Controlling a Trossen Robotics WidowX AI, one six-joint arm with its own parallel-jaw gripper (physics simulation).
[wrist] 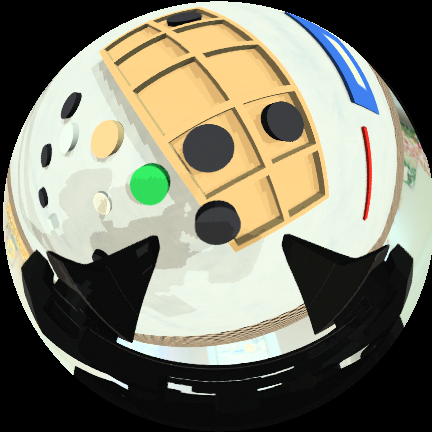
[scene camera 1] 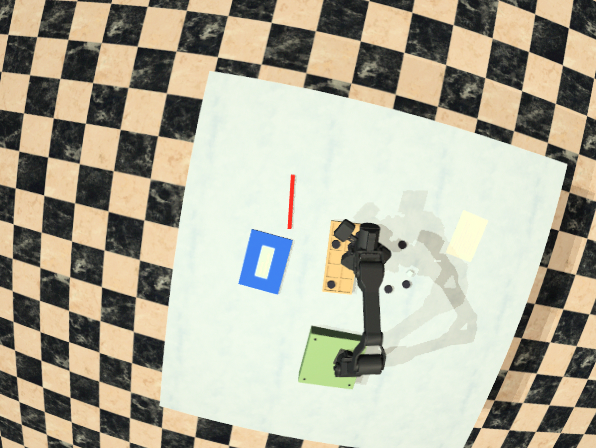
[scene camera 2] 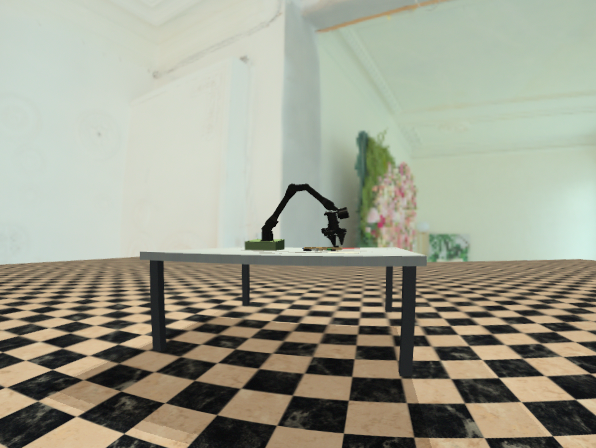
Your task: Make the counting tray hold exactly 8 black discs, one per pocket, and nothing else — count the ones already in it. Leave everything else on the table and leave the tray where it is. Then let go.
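The tan tray (scene camera 1: 334,270) (wrist: 175,95) has two rows of pockets. One black disc (scene camera 1: 331,284) (wrist: 184,19) sits in a far-end pocket. Two more, a black disc (wrist: 208,148) and a black disc (scene camera 1: 336,244) (wrist: 283,121), sit side by side nearer the other end. A fourth black disc (wrist: 217,222) overlaps the outer rim at the near-end corner pocket, not seated inside. My gripper (scene camera 2: 336,244) (wrist: 221,241) is open and empty, low at that end with the fourth disc between and beyond its tips. Loose black discs (scene camera 1: 402,244) (wrist: 71,105) lie beside the tray; one is partly hidden by a finger.
Beside the tray lie a green disc (wrist: 150,184), a tan disc (wrist: 107,139), a white disc (wrist: 68,137) and a cream disc (wrist: 102,203). A blue frame (scene camera 1: 250,260) (wrist: 362,102) and red stick (scene camera 1: 291,201) (wrist: 369,172) lie on the other side. A cream card (scene camera 1: 467,236) lies farther off.
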